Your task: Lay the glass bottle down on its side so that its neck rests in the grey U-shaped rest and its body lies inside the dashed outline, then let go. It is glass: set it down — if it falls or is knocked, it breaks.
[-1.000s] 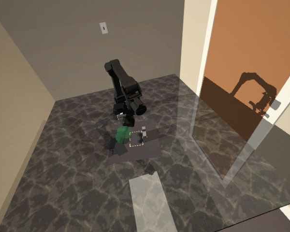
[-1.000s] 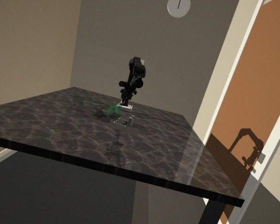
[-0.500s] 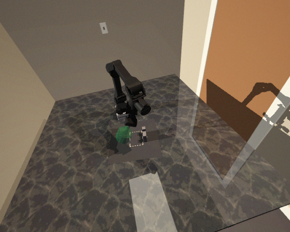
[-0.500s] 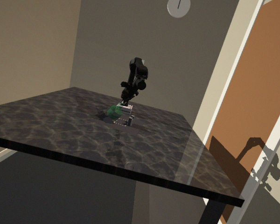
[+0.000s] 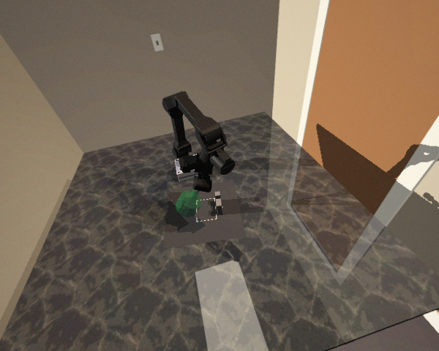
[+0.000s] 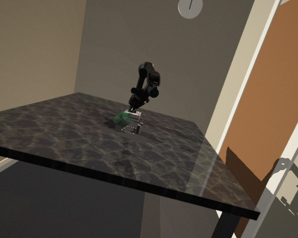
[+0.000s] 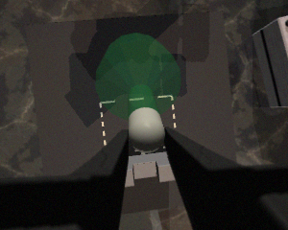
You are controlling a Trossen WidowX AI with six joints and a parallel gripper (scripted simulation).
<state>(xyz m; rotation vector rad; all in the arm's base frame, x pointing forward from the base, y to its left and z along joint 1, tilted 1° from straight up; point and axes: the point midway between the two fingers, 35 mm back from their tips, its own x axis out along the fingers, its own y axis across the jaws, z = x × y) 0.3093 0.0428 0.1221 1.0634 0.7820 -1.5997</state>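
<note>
My gripper tip is now 40 mm above the green glass bottle, 30 mm to the left of it and 10 mm past it. Also, from my gripper tip: dark mat: 140 mm below, 10 mm to the right.
</note>
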